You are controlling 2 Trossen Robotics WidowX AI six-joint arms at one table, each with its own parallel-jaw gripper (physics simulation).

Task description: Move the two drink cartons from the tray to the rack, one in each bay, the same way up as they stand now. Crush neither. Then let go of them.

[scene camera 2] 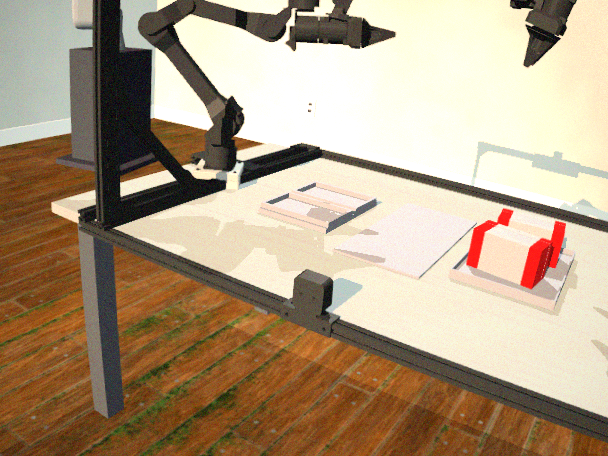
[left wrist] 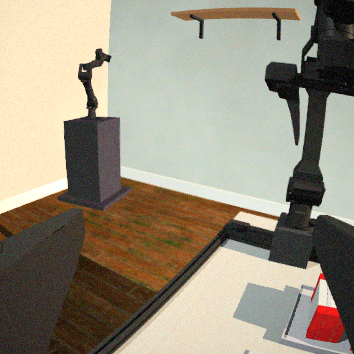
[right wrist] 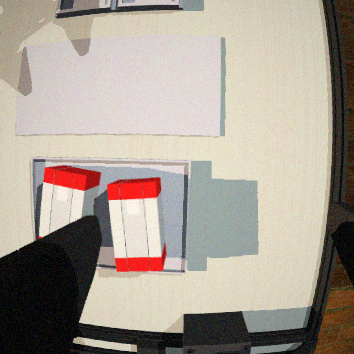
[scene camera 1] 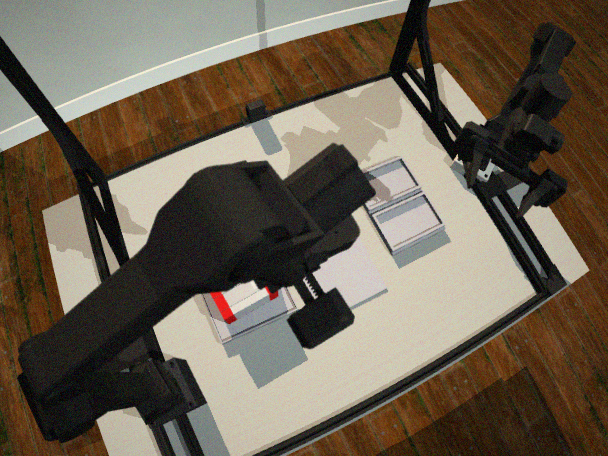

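Seen in the pictures: left gripper, fingertip midpoint: point(scene camera 2: 392, 33) point(left wrist: 203, 225) point(scene camera 1: 494, 202); right gripper, fingertip midpoint: point(scene camera 2: 528, 65) point(left wrist: 328, 150) point(right wrist: 218, 222); left arm's base at its link origin: point(scene camera 2: 219, 166); right arm's base at its link origin: point(left wrist: 296, 222) point(scene camera 1: 161, 393).
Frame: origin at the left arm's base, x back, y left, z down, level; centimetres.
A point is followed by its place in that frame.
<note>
Two white cartons with red end bands lie side by side on the tray point(scene camera 1: 226, 336) @(x -70.4, y -27.6, z 3.0 cm) point(scene camera 2: 500, 291) @(x -51.5, y -44.7, z 3.1 cm) point(right wrist: 125, 162) @(x -52.7, y -26.8, z 3.0 cm). One carton point(scene camera 2: 505, 246) @(x -52.6, y -39.7, z -2.6 cm) point(right wrist: 62, 202) @(x -53.4, y -35.9, z -3.8 cm) is partly behind a finger in the right wrist view; the other carton point(scene camera 2: 536, 225) @(x -60.9, y -31.3, z -3.8 cm) point(right wrist: 136, 225) @(x -60.9, y -28.4, z -3.8 cm) point(left wrist: 327, 325) @(x -55.9, y -26.0, z -1.1 cm) shows a small pale square near one end. The two-bay rack point(scene camera 1: 419, 240) @(x -28.7, y -3.3, z 2.6 cm) point(scene camera 2: 295, 218) @(x -18.1, y -22.0, z 2.5 cm) point(right wrist: 150, 8) @(x -32.6, y -11.4, z 3.0 cm) has both bays empty. My right gripper point(scene camera 2: 529, 64) @(x -58.5, y -18.3, z -30.4 cm) point(right wrist: 218, 222) @(x -58.5, y -18.3, z -30.4 cm) is open, high above the tray, pointing down. My left gripper point(scene camera 1: 496, 198) @(x -35.0, y 0.0, z -32.5 cm) point(scene camera 2: 394, 34) @(x -35.0, y 0.0, z -32.5 cm) point(left wrist: 203, 225) @(x -35.0, y 0.0, z -32.5 cm) is open, held level, high near its own base.
A flat pale board point(scene camera 1: 350, 280) @(x -45.6, y -12.2, z 3.2 cm) point(scene camera 2: 410, 245) @(x -39.2, y -28.7, z 3.2 cm) point(right wrist: 120, 90) @(x -42.7, y -22.2, z 3.2 cm) lies between tray and rack. Black rails edge the table, with upright posts at both ends. A small black block point(scene camera 1: 256, 110) @(x -22.2, y -53.9, z -1.1 cm) point(scene camera 2: 312, 292) @(x -21.2, y -56.1, z -0.2 cm) stands on one rail. My right arm hides part of the tray in scene camera 1.
</note>
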